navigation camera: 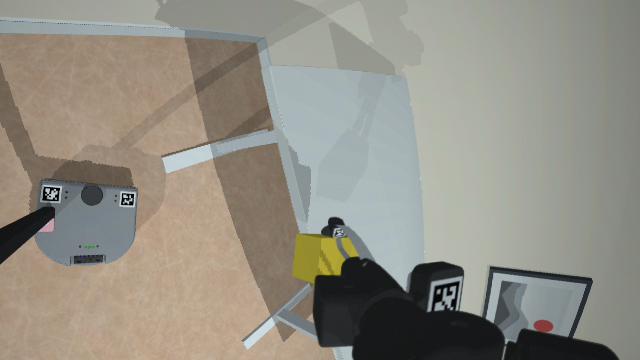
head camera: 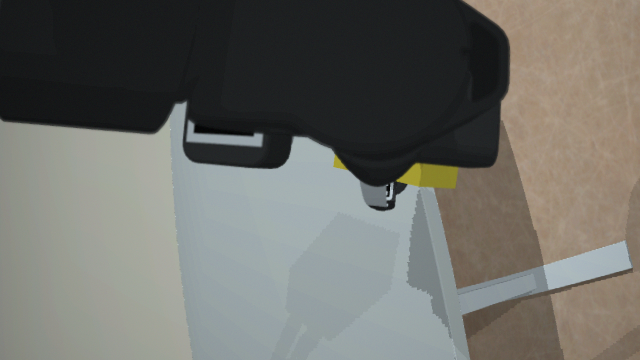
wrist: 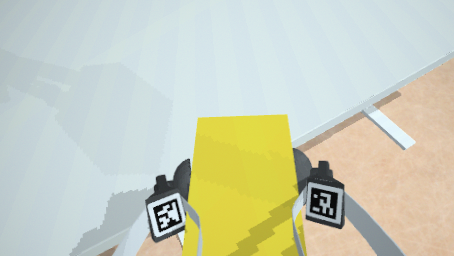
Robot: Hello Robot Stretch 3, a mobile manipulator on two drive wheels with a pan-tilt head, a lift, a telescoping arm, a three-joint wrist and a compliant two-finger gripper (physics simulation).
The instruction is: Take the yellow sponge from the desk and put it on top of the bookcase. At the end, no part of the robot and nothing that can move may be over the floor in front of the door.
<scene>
In view: my gripper (head camera: 387,140), a yellow sponge (navigation camera: 315,254), a pale grey desk (head camera: 293,255) and a framed picture (navigation camera: 515,299).
The yellow sponge also shows in the head camera view (head camera: 422,175) and in the wrist view (wrist: 243,186). My gripper also shows in the navigation camera view (navigation camera: 330,252) and in the wrist view (wrist: 241,173). The pale grey desk is seen too in the navigation camera view (navigation camera: 347,141) and in the wrist view (wrist: 103,103).
</scene>
